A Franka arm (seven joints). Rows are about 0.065 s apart.
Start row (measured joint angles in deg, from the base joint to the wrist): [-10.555, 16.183, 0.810, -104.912, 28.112, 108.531, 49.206]
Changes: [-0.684, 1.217, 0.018, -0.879, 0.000, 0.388, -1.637]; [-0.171, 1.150, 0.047, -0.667, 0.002, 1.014, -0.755]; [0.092, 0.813, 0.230, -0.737, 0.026, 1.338, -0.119]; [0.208, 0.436, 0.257, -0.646, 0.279, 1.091, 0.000]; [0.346, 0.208, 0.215, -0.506, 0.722, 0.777, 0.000]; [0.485, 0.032, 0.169, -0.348, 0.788, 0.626, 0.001]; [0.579, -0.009, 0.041, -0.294, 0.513, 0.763, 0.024]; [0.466, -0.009, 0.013, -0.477, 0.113, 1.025, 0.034]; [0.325, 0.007, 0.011, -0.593, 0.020, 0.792, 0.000]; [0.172, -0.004, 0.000, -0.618, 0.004, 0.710, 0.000]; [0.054, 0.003, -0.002, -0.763, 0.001, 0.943, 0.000]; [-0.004, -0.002, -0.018, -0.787, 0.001, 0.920, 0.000]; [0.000, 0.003, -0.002, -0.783, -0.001, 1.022, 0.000]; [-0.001, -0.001, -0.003, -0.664, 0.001, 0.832, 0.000]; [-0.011, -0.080, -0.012, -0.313, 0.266, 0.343, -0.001]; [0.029, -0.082, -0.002, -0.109, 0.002, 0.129, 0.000]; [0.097, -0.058, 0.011, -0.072, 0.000, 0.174, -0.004]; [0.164, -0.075, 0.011, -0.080, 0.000, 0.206, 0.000]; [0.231, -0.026, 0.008, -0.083, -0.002, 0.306, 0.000]
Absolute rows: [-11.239, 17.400, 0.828, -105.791, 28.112, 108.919, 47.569]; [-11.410, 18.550, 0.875, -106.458, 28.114, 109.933, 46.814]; [-11.318, 19.363, 1.105, -107.195, 28.140, 111.271, 46.695]; [-11.110, 19.799, 1.362, -107.841, 28.419, 112.362, 46.695]; [-10.764, 20.007, 1.577, -108.347, 29.141, 113.139, 46.695]; [-10.279, 20.039, 1.746, -108.695, 29.929, 113.765, 46.696]; [-9.700, 20.030, 1.787, -108.989, 30.442, 114.528, 46.720]; [-9.234, 20.021, 1.800, -109.466, 30.555, 115.553, 46.754]; [-8.909, 20.028, 1.811, -110.059, 30.575, 116.345, 46.754]; [-8.737, 20.024, 1.811, -110.677, 30.579, 117.055, 46.754]; [-8.683, 20.027, 1.809, -111.440, 30.580, 117.998, 46.754]; [-8.687, 20.025, 1.791, -112.227, 30.581, 118.918, 46.754]; [-8.687, 20.028, 1.789, -113.010, 30.580, 119.940, 46.754]; [-8.688, 20.027, 1.786, -113.674, 30.581, 120.772, 46.754]; [-8.699, 19.947, 1.774, -113.987, 30.847, 121.115, 46.753]; [-8.670, 19.865, 1.772, -114.096, 30.849, 121.244, 46.753]; [-8.573, 19.807, 1.783, -114.168, 30.849, 121.418, 46.749]; [-8.409, 19.732, 1.794, -114.248, 30.849, 121.624, 46.749]; [-8.178, 19.706, 1.802, -114.331, 30.847, 121.930, 46.749]
